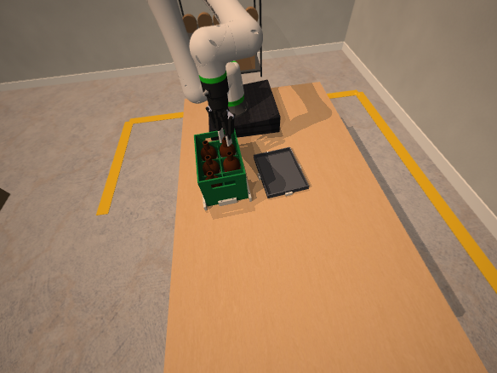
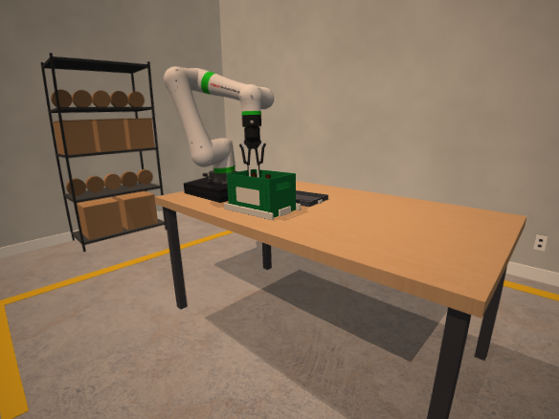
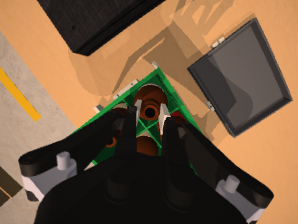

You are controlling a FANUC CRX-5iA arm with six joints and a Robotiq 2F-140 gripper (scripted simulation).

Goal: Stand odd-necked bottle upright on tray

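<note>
My gripper is now 90 mm above the glass bottle. From my hand the other things lie so: dark grey tray (220 mm to the left, 160 mm below, 120 mm ahead); green crate (90 mm below, 90 mm ahead, 40 mm to the right).
</note>
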